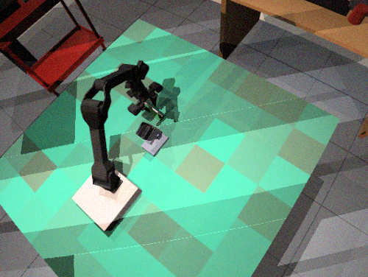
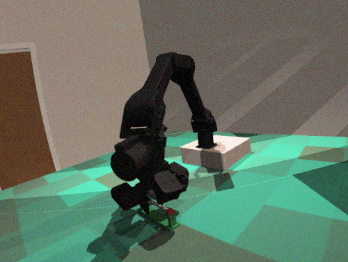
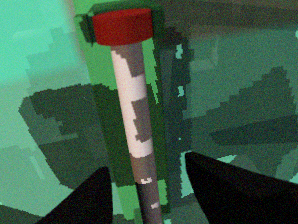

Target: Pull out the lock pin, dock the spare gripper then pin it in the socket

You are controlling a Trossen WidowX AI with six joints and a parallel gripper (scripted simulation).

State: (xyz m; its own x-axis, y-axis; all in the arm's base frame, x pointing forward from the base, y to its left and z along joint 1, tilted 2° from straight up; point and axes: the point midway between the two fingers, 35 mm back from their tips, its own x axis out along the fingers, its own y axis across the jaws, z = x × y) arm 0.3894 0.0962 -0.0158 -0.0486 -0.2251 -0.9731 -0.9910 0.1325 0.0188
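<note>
Right now the green pin rest is 1 cm to the left of my gripper tip. Also, from my gripper tip: grey mount: 12 cm behind, 11 cm to the right, 3 cm above; then spare gripper: 13 cm behind, 11 cm to the right, 10 cm above.
</note>
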